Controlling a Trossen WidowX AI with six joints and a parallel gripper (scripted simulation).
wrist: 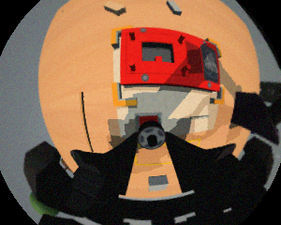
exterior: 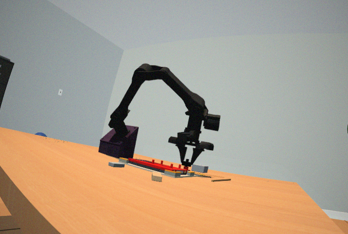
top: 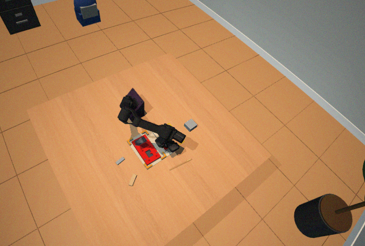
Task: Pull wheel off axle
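The grey base plate lies 50 mm behind my gripper tip, 100 mm to the right of it and 30 mm below it. Round my gripper tip: thin wooden stick: 160 mm ahead, 20 mm to the left, 40 mm below; then tan piece: 90 mm ahead, 300 mm to the right, 30 mm below; then small dark wheel: right at my gripper tip.
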